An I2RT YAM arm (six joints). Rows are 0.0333 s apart.
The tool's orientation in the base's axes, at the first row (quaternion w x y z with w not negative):
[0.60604 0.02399 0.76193 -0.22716]
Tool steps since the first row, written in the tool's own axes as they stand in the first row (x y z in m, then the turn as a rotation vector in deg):
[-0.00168 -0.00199 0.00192 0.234 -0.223 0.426]
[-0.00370 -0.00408 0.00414 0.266 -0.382 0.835]
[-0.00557 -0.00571 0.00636 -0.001 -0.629 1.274]
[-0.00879 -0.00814 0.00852 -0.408 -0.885 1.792]
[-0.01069 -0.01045 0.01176 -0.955 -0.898 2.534]
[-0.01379 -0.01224 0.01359 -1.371 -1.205 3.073]
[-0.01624 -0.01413 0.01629 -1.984 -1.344 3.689]
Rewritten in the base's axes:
[0.00158 -0.00210 0.00189 0.257 -0.415 -0.217]
[0.00348 -0.00432 0.00408 0.573 -0.719 -0.263]
[0.00550 -0.00617 0.00598 0.967 -1.041 -0.006]
[0.00756 -0.00839 0.00941 1.467 -1.368 0.371]
[0.01030 -0.01122 0.01139 2.285 -1.527 0.766]
[0.01223 -0.01277 0.01456 2.791 -1.905 1.165]
[0.01475 -0.01489 0.01701 3.472 -2.114 1.682]

